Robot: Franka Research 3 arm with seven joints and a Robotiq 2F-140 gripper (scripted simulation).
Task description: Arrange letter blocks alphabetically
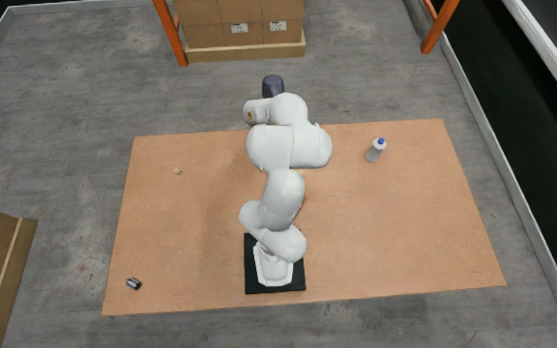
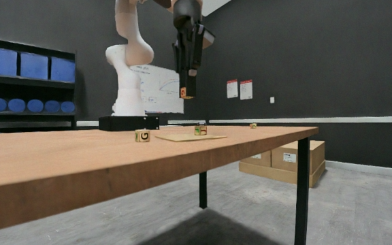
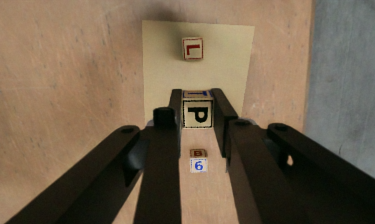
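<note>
Now: hand 14 cm above the pale yellow mat. From my hand the other things lie so: block: 51 cm to the left, 13 cm below, 11 cm behind; white bottle: 51 cm to the right, 6 cm below, 5 cm behind; black object: 66 cm behind, 65 cm to the left, 12 cm below.
</note>
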